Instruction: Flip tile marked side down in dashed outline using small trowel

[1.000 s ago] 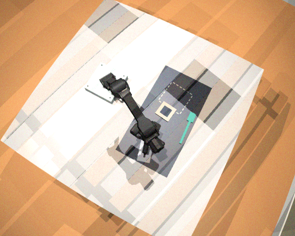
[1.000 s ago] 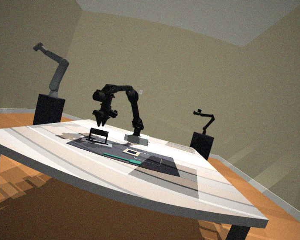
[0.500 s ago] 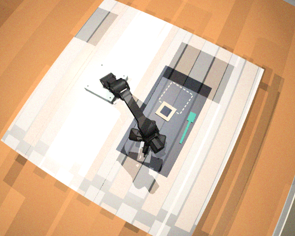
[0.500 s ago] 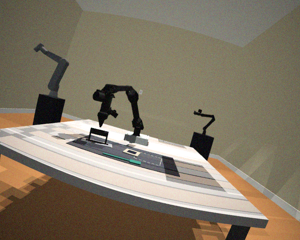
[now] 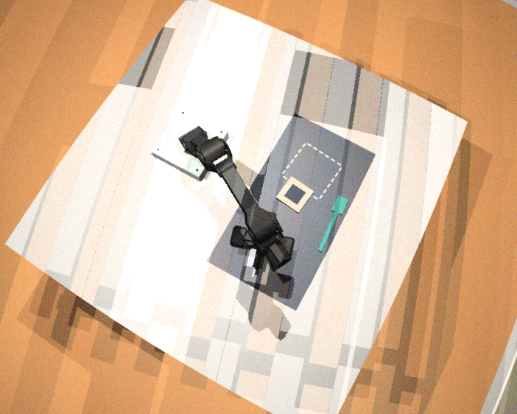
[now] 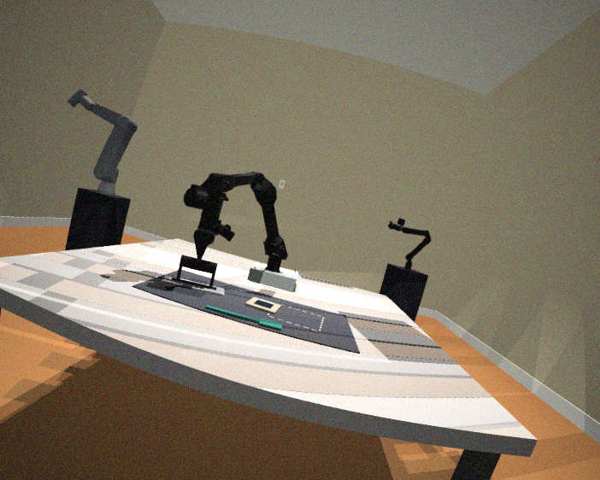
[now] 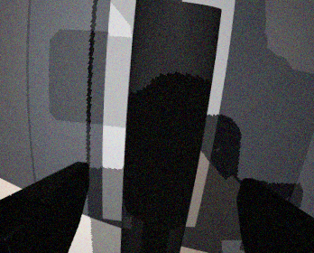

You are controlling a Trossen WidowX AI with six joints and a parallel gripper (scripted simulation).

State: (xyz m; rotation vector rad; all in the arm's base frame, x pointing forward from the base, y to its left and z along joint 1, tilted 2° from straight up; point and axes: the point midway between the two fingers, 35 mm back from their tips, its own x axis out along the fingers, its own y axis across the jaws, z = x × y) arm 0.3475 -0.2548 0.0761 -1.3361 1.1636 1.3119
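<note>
Now: gripper tip 20 mm to the right of the black-handled tool and 50 mm above it. The rest, counted from my gripper tip: cream tile: 30 mm ahead, 240 mm to the left, 90 mm below; then dark mat: 50 mm ahead, 200 mm to the left, 110 mm below; then teal trowel: 190 mm ahead, 210 mm to the left, 90 mm below.
</note>
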